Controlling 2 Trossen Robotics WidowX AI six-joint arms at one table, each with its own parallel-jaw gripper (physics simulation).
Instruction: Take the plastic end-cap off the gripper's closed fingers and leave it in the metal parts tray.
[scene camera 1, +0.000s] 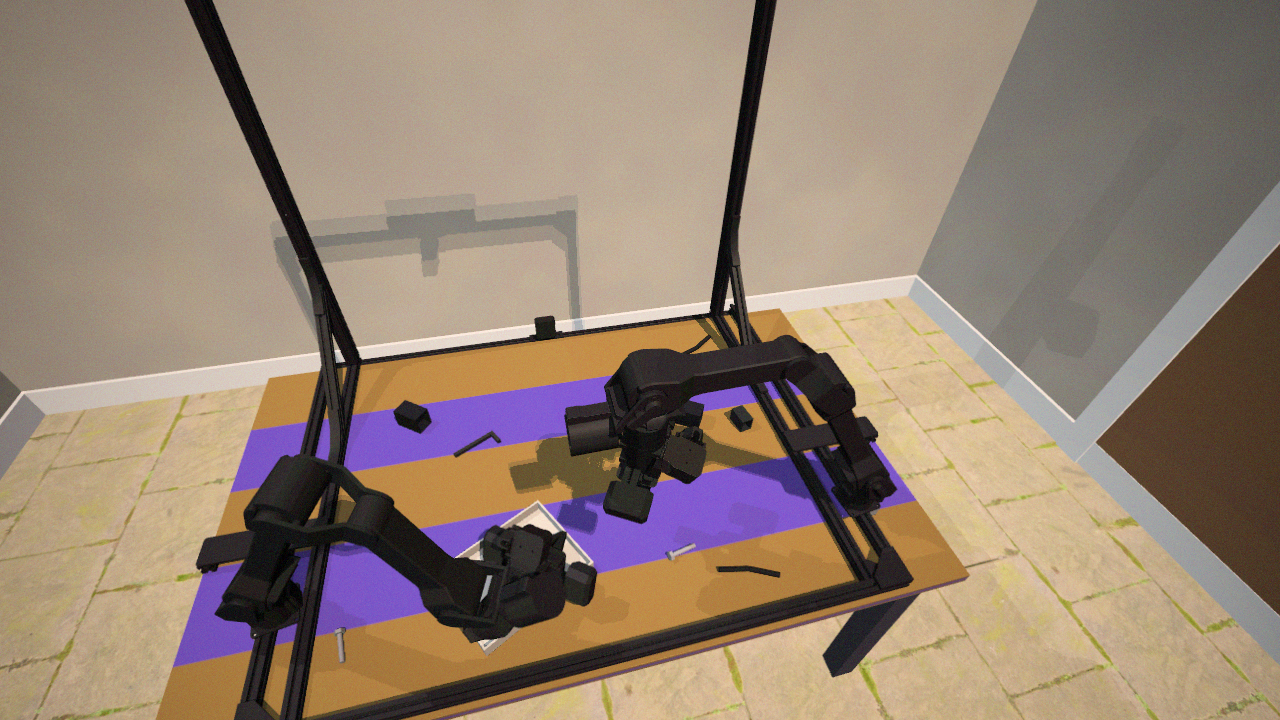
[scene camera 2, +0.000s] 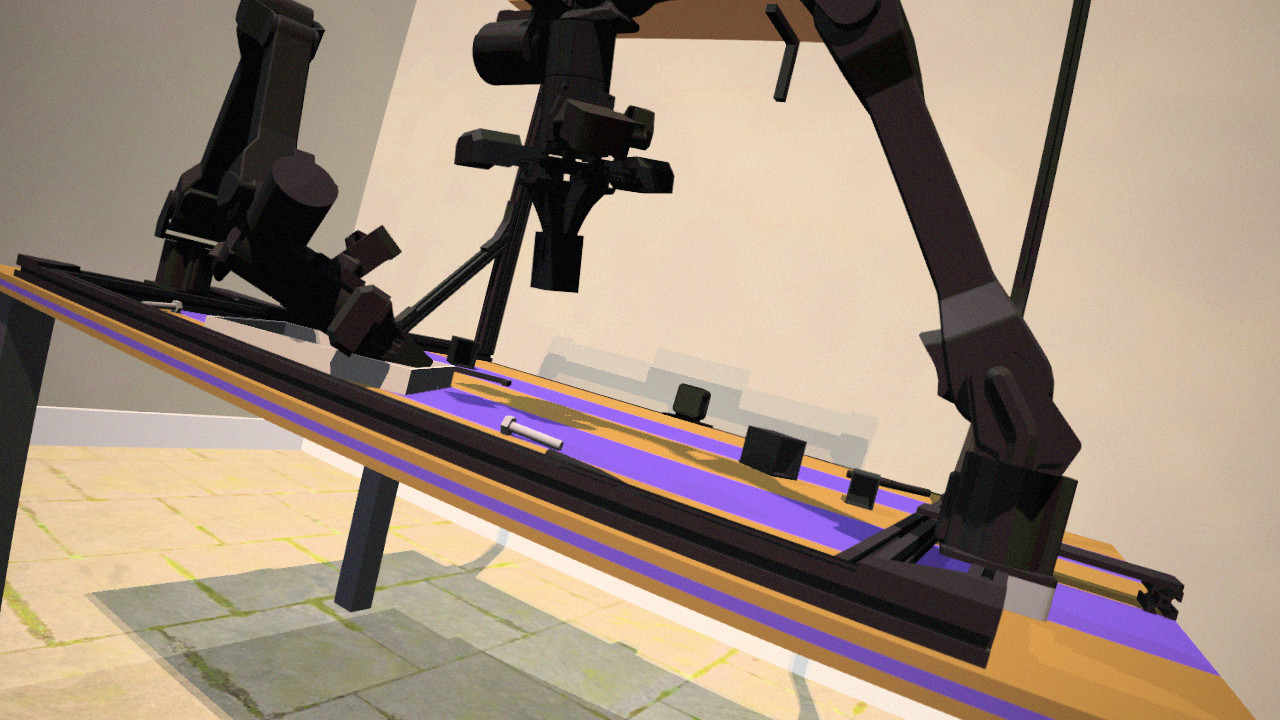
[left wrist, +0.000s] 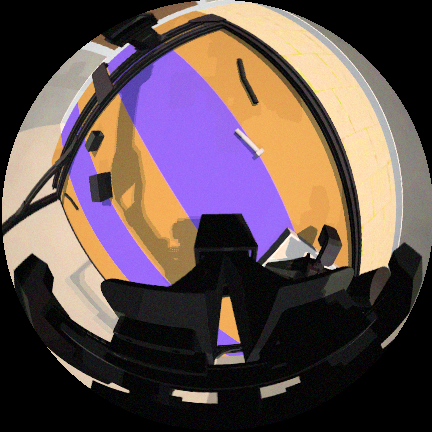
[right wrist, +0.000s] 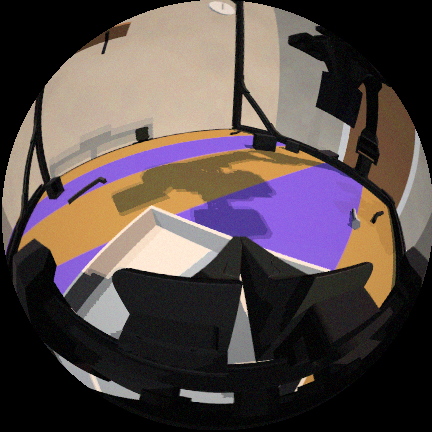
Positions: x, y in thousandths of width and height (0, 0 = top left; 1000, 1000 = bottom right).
Labels:
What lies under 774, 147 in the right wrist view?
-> My left gripper.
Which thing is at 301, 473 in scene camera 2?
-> My right gripper.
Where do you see a metal parts tray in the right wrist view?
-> At 367, 559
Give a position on a black plastic end-cap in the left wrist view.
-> At 501, 536

